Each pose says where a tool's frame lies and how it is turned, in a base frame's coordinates. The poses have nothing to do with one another.
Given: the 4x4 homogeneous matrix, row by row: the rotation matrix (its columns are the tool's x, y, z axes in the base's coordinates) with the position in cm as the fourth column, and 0 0 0 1 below. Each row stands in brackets.
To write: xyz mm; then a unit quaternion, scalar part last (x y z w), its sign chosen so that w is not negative. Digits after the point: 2 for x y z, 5 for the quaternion. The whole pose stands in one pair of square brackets.
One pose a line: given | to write
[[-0.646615 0.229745 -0.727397 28.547], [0.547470 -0.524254 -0.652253 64.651], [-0.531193 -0.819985 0.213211 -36.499], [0 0 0 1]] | [285.47 646.51 -364.99 -0.40756 -0.47675 0.77202 0.10289]
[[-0.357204 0.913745 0.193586 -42.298], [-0.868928 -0.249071 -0.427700 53.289], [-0.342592 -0.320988 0.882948 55.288], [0 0 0 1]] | [-422.98 532.89 552.88 0.04722 0.23727 -0.78886 0.56495]
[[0.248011 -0.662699 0.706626 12.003], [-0.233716 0.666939 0.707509 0.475], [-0.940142 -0.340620 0.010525 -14.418], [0 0 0 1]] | [120.03 4.75 -144.18 -0.37767 0.59338 0.15458 0.69381]
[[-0.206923 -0.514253 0.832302 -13.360], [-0.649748 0.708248 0.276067 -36.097], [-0.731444 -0.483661 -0.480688 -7.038], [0 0 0 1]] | [-133.60 -360.97 -70.38 -0.37600 0.77393 -0.06706 0.50513]
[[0.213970 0.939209 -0.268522 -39.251], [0.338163 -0.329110 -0.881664 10.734], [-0.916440 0.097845 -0.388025 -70.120], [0 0 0 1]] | [-392.51 107.34 -701.20 0.69482 0.45960 -0.42636 0.35243]
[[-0.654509 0.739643 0.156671 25.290], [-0.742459 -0.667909 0.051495 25.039], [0.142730 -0.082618 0.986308 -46.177], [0 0 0 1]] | [252.90 250.39 -461.77 -0.08230 0.00855 -0.90950 0.40740]
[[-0.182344 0.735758 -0.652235 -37.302], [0.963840 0.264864 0.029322 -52.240], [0.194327 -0.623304 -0.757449 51.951], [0 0 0 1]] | [-373.02 -522.40 519.51 -0.57233 -0.74240 0.20002 0.28507]
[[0.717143 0.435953 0.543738 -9.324], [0.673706 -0.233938 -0.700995 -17.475], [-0.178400 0.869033 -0.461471 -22.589], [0 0 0 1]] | [-93.24 -174.75 -225.89 0.77662 0.35721 0.11761 0.50540]
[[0.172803 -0.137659 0.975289 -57.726], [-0.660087 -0.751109 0.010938 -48.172], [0.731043 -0.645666 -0.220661 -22.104], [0 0 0 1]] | [-577.26 -481.72 -221.04 -0.73222 0.27237 -0.58259 0.22418]
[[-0.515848 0.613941 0.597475 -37.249], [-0.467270 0.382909 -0.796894 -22.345], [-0.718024 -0.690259 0.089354 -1.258], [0 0 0 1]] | [-372.49 -223.45 -12.58 0.05452 0.67257 -0.55279 0.48898]
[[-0.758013 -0.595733 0.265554 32.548], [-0.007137 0.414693 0.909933 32.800], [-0.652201 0.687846 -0.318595 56.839], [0 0 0 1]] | [325.48 328.00 568.39 -0.19098 0.78919 0.50614 0.29073]
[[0.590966 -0.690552 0.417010 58.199], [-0.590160 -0.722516 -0.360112 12.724], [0.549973 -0.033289 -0.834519 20.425], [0 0 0 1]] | [581.99 127.24 204.25 0.88713 -0.36091 0.27250 0.09210]
